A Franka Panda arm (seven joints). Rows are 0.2 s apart.
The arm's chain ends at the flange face. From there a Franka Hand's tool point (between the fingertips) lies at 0.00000 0.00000 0.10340 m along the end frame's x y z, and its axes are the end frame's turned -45 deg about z.
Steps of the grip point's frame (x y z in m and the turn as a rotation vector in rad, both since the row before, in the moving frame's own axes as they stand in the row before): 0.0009 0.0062 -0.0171 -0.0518 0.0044 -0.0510; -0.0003 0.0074 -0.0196 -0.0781 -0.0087 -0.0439; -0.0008 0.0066 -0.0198 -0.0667 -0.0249 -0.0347; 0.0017 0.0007 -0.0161 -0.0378 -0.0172 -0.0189
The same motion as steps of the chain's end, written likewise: 0.0008 0.0004 -0.0170 -0.0335 0.0397 -0.0510; -0.0002 -0.0008 -0.0193 -0.0614 0.0491 -0.0439; 0.0009 -0.0014 -0.0195 -0.0648 0.0296 -0.0347; 0.0002 -0.0047 -0.0160 -0.0389 0.0146 -0.0189
